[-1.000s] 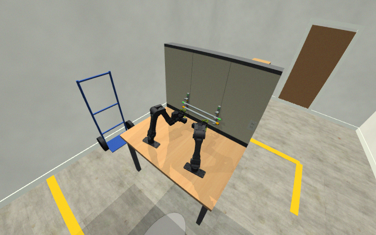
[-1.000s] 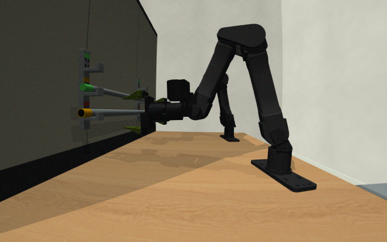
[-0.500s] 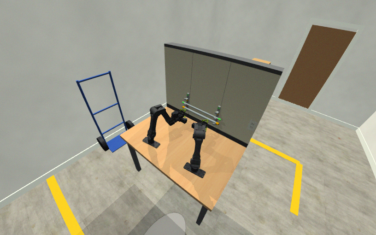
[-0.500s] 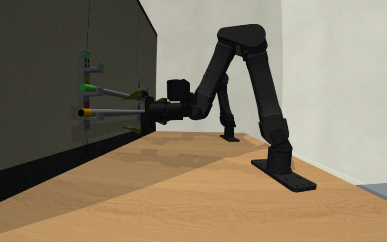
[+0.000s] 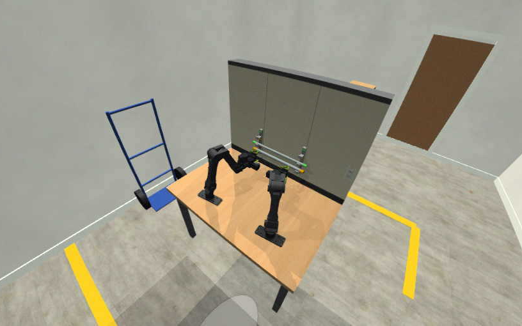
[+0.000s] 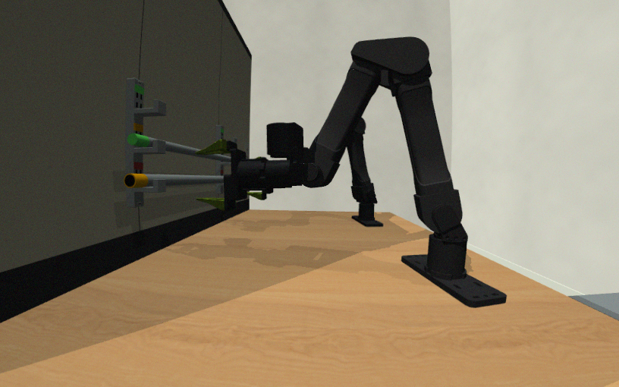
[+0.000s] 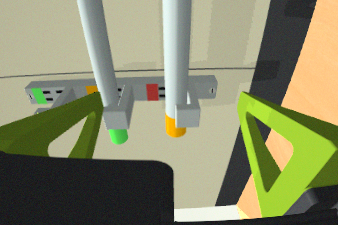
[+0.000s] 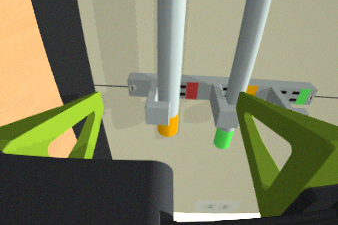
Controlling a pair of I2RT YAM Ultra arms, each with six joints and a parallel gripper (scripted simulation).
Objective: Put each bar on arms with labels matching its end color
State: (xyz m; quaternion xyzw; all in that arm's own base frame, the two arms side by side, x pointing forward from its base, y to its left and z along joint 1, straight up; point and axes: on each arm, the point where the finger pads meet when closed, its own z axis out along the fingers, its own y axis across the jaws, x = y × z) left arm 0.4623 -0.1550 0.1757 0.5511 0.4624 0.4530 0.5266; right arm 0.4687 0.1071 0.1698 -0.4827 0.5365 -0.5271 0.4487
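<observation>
Right now my left hand is 6 cm short of the green-ended bar, 16 cm to the left of it and 6 cm below it. Also, from my left hand: orange-ended bar (7 cm ahead, 15 cm to the right, 1 cm below); then wall panel (18 cm ahead, 17 cm to the right, 25 cm above).
</observation>
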